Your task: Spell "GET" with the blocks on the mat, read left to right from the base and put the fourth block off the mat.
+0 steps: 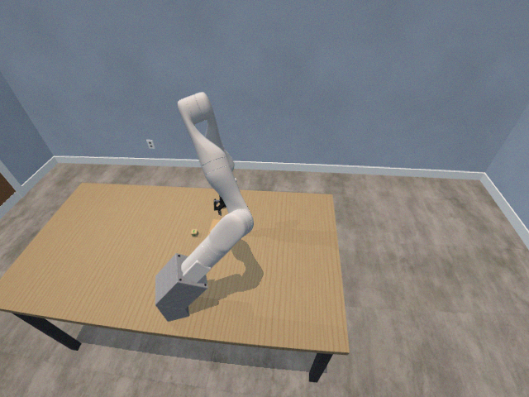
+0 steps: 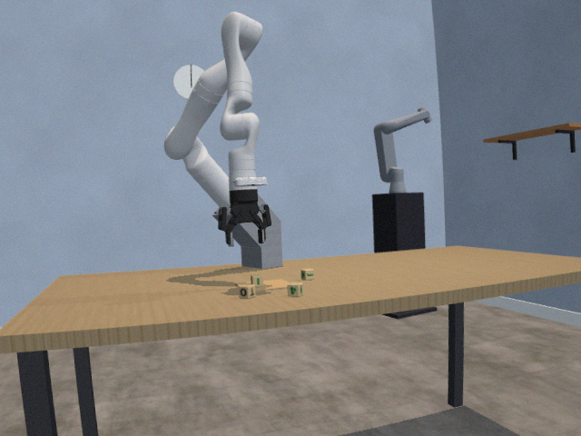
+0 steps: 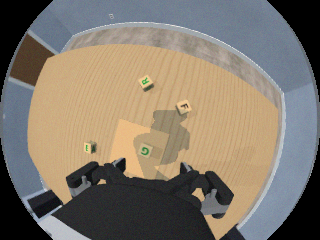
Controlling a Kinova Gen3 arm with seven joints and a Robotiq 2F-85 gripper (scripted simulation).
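The T block lies 120 mm ahead of my hand, 50 mm to the right of it and 110 mm below it. From my hand the other things lie so: G block: 30 mm to the left, 100 mm below; then mat: 10 mm behind, 50 mm to the left, 120 mm below.
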